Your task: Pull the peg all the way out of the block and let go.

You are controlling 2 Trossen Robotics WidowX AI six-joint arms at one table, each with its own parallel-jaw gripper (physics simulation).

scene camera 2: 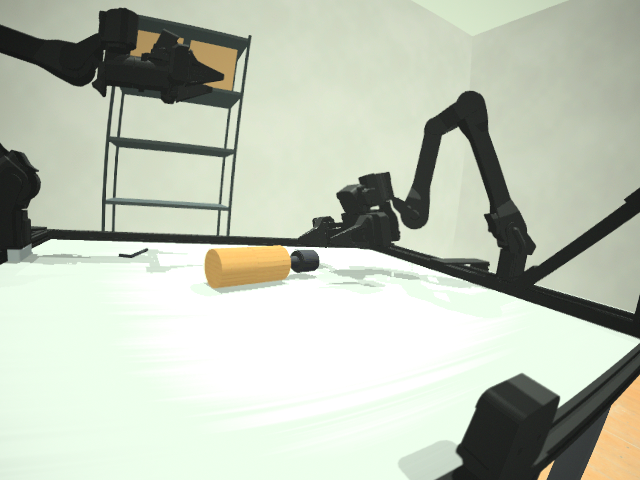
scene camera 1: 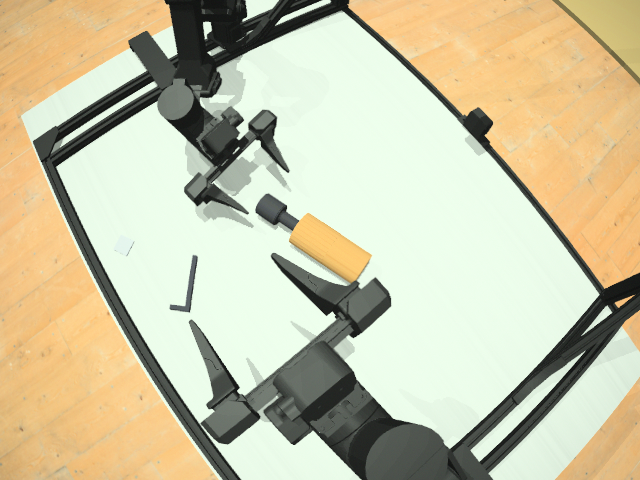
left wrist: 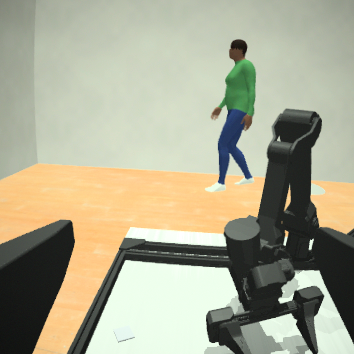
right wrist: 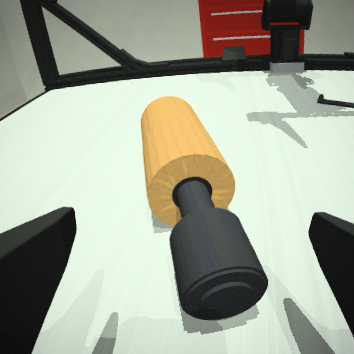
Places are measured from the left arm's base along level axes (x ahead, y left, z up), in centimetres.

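Where they show: left gripper, fingertip midpoint: (scene camera 2: pixel 217 84) (scene camera 1: pixel 231 287) (left wrist: pixel 197 237); right gripper, fingertip midpoint: (scene camera 2: pixel 313 240) (scene camera 1: pixel 269 192) (right wrist: pixel 196 222); left arm's base at its link origin: (scene camera 2: pixel 6 245) (right wrist: pixel 284 59); right arm's base at its link origin: (scene camera 2: pixel 508 279) (scene camera 1: pixel 226 35) (left wrist: pixel 294 251).
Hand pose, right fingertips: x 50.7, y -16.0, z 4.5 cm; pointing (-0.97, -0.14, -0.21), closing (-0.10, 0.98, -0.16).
Note:
Things, the pixels of their centre, and the offset from my right fingertips. "spot": a spot on its surface instead.
- orange wooden cylindrical block at the middle of its body: (right wrist: pixel 177 150) (scene camera 2: pixel 248 265) (scene camera 1: pixel 330 248) dy -2.2, dx -12.3, dz -3.6 cm
- dark peg at the middle of its body: (right wrist: pixel 196 207) (scene camera 1: pixel 292 223) (scene camera 2: pixel 286 262) dy -0.5, dx -5.1, dz -3.6 cm
- pale square tile at the middle of its body: (scene camera 1: pixel 123 245) (left wrist: pixel 123 333) dy +23.9, dx +11.6, dz -6.2 cm
- dark box-like fitting at a spot on its surface: (scene camera 2: pixel 509 423) (scene camera 1: pixel 491 125) spot: dy -42.6, dx -14.5, dz -1.5 cm
An orange wooden cylindrical block (scene camera 1: pixel 329 246) (scene camera 2: pixel 248 266) (right wrist: pixel 175 130) lies on its side on the table. A dark peg (scene camera 1: pixel 270 208) (scene camera 2: pixel 306 260) (right wrist: pixel 217 260) sticks out of one end, its thick head and a short neck showing; the rest is hidden inside the block. My right gripper (scene camera 1: pixel 267 191) (right wrist: pixel 196 222) is open and empty, low near the peg's head, which shows between and below the fingertips in the right wrist view. My left gripper (scene camera 1: pixel 232 287) (scene camera 2: pixel 217 83) (left wrist: pixel 197 237) is open and empty, high above the table.
A dark L-shaped key (scene camera 1: pixel 191 284) (scene camera 2: pixel 133 253) and a pale square tile (scene camera 1: pixel 124 245) (left wrist: pixel 124 334) lie on the table. A black frame (scene camera 1: pixel 413 74) rings the tabletop, with a dark box-like fitting (scene camera 1: pixel 478 122) (scene camera 2: pixel 509 423) on one side. A person (left wrist: pixel 240 87) stands beyond the table.

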